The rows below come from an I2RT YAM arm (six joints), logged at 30 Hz.
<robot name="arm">
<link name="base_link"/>
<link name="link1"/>
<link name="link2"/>
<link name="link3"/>
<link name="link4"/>
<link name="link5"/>
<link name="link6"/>
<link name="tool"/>
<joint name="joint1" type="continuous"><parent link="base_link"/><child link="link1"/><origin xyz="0.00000 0.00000 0.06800" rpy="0.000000 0.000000 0.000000"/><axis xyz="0 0 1"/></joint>
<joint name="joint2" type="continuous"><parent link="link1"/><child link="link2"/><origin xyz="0.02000 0.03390 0.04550" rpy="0.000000 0.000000 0.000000"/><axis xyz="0 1 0"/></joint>
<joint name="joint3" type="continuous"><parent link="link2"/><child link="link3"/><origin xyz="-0.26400 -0.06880 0.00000" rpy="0.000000 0.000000 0.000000"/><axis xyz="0 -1 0"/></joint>
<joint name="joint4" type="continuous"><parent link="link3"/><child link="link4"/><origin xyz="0.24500 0.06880 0.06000" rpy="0.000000 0.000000 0.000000"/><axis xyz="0 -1 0"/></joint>
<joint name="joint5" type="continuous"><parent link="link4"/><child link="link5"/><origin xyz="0.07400 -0.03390 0.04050" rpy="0.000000 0.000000 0.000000"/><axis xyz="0 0 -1"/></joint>
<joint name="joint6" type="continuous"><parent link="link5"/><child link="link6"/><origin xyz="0.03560 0.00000 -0.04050" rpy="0.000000 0.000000 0.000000"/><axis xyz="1 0 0"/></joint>
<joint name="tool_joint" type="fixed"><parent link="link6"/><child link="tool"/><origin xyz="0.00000 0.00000 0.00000" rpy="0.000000 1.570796 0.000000"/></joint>
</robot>
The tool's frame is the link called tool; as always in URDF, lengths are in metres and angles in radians. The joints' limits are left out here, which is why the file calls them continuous.
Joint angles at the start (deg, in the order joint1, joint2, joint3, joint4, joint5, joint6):
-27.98, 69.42, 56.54, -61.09, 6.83, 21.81
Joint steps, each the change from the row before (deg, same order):
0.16, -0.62, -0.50, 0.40, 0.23, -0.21
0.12, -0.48, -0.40, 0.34, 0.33, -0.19
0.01, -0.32, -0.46, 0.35, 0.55, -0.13
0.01, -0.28, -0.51, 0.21, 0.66, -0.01
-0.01, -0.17, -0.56, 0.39, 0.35, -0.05
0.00, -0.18, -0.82, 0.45, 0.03, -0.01
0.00, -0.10, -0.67, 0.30, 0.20, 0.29
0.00, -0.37, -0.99, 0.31, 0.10, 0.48
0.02, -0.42, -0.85, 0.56, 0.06, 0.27
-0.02, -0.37, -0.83, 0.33, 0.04, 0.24
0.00, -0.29, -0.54, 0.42, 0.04, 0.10
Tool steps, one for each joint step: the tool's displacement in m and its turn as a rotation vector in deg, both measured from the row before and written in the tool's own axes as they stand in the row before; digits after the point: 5 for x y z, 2 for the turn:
0.00173, -0.00026, -0.00034, -0.03, -0.57, -0.30
0.00128, -0.00029, -0.00020, 0.12, -0.51, -0.25
0.00107, -0.00065, 0.00071, 0.43, -0.39, -0.11
0.00142, -0.00079, 0.00107, 0.62, -0.22, -0.02
0.00119, -0.00046, 0.00170, 0.33, -0.13, -0.04
0.00203, -0.00035, 0.00274, 0.10, 0.16, -0.04
0.00171, -0.00039, 0.00241, 0.28, 0.18, 0.25
0.00305, -0.00079, 0.00274, 0.21, 0.25, 0.43
0.00223, -0.00051, 0.00199, 0.00, -0.14, 0.27
0.00249, -0.00075, 0.00211, 0.09, 0.10, 0.24
0.00132, -0.00036, 0.00120, -0.03, -0.17, 0.13

